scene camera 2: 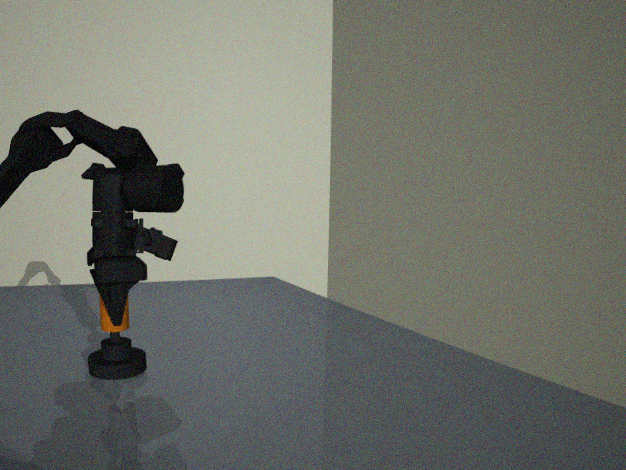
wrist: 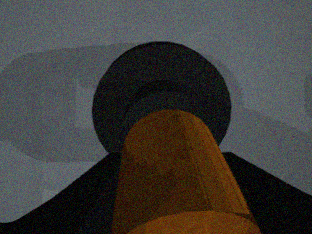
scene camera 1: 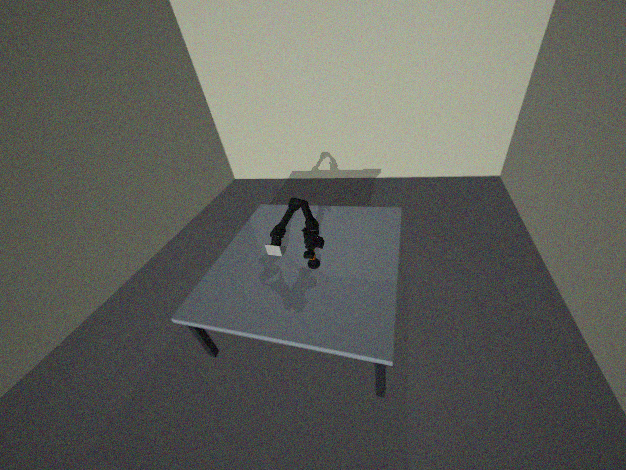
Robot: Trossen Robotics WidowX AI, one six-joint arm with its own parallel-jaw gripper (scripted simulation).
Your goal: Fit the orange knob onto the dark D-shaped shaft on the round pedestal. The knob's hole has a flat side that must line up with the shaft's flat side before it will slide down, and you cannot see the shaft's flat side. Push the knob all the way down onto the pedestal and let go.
Labels:
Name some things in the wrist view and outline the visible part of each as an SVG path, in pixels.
My gripper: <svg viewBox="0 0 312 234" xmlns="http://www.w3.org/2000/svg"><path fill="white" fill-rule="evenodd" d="M221 152L233 173L233 177L235 177L237 184L239 184L240 190L243 190L243 196L245 201L248 202L248 208L251 208L252 214L255 216L260 233L312 234L312 196L301 192L300 189L293 188L291 184L287 184L287 182L276 178L273 174L265 172L264 169L259 169L259 166L249 164L247 160L240 156L237 157L231 152ZM121 154L109 152L108 156L105 156L103 160L100 160L95 166L88 169L83 176L77 177L75 182L71 182L71 185L61 190L51 200L39 205L39 208L31 210L31 213L24 214L19 220L5 222L5 224L0 222L0 234L111 234L113 212L115 212L116 190L120 177Z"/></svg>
A knob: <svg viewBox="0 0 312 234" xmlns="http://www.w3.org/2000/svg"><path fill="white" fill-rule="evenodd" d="M132 126L127 137L125 137L123 154L121 154L120 177L116 190L115 212L113 212L111 234L263 234L260 233L255 216L253 216L251 208L248 208L248 202L245 201L243 196L243 190L240 190L239 184L237 184L235 177L233 177L233 173L229 169L219 146L217 146L211 130L208 129L208 126L200 118L193 116L189 112L184 112L184 110L164 109L140 118Z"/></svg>

